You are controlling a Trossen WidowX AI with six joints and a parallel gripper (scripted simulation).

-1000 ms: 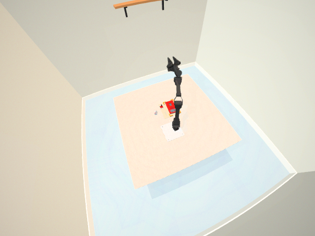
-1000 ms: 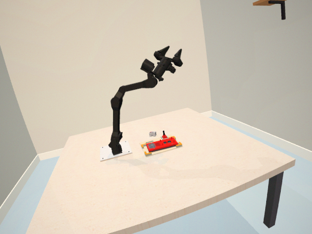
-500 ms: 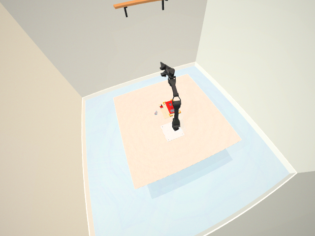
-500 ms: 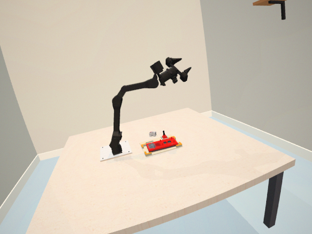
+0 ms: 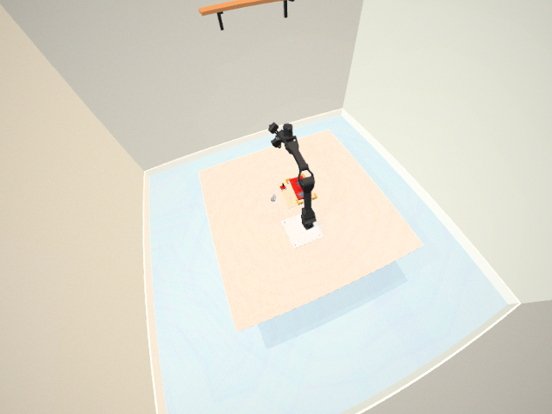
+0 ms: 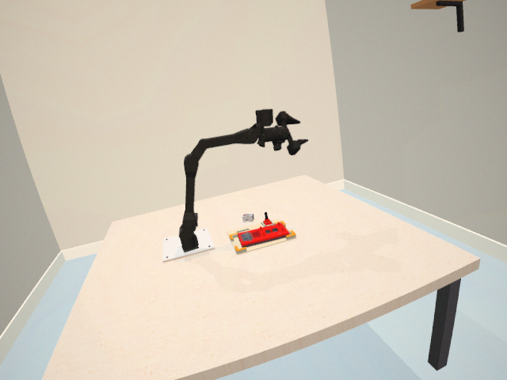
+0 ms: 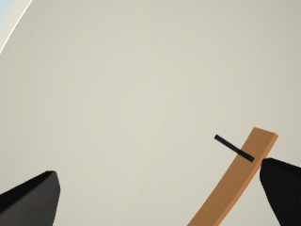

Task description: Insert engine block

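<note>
Now: the engine block 380 mm below my gripper tip, 260 mm behind it and 170 mm to the left of it. From my gripper tip the other things lie so: plate: 380 mm below, 280 mm behind, 30 mm to the right.
</note>
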